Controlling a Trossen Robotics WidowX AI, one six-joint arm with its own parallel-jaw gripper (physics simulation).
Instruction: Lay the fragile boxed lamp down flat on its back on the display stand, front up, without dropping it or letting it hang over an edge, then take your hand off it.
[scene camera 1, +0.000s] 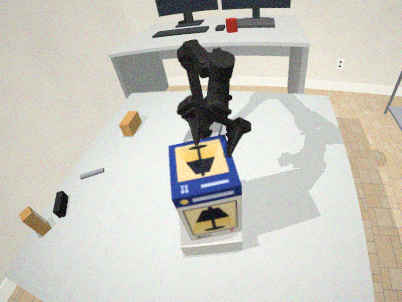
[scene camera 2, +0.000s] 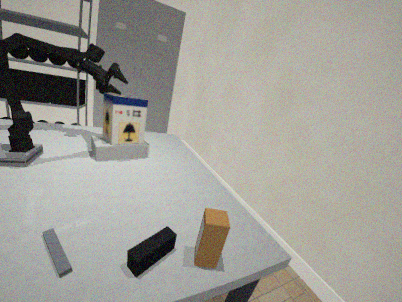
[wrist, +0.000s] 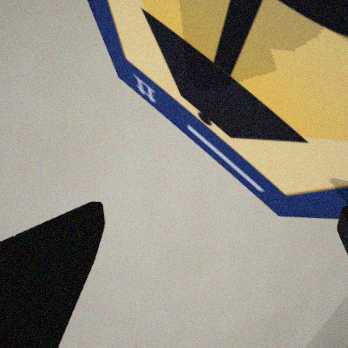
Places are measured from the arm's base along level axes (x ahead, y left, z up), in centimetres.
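Pixels of known places: gripper, fingertip midpoint: (scene camera 1: 213, 150) (scene camera 2: 124, 88) (wrist: 222, 216); arm's base at its link origin: (scene camera 1: 203, 134) (scene camera 2: 22, 149).
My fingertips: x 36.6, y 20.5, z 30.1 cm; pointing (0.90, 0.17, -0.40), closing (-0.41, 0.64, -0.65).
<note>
Ahead of a thing's pixels: the offset from my fingertips to its top centre.
The boxed lamp @(dx +1.5, dy -3.1, dz -3.4 cm) (scene camera 1: 220, 189) (scene camera 2: 127, 117) (wrist: 295, 120) rests level on the low pale display stand (scene camera 1: 212, 248) (scene camera 2: 122, 152). Its blue-bordered face with a big lamp picture points up, and its white sides with smaller lamp pictures stand upright. In both scene views its base lies within the visible stand edges. My gripper (scene camera 1: 214, 149) (scene camera 2: 123, 87) (wrist: 222, 216) is open and empty at the box's arm-side top edge. In scene camera 2 the lower fingertip is very close above the top; whether it touches cannot be told.
An orange block @(dx -37.6, dy -63.6, dz -26.1 cm) (scene camera 1: 130, 123) stands left of the arm. A grey bar @(dx -3.3, dy -66.6, dz -32.9 cm) (scene camera 1: 92, 173) (scene camera 2: 57, 252), a black block @(dx +17.4, dy -69.0, dz -29.1 cm) (scene camera 1: 60, 204) (scene camera 2: 152, 251) and another orange block @(dx +30.1, dy -70.6, dz -21.1 cm) (scene camera 1: 35, 221) (scene camera 2: 212, 238) are near the table's left side in scene camera 1. A desk with monitors stands behind.
</note>
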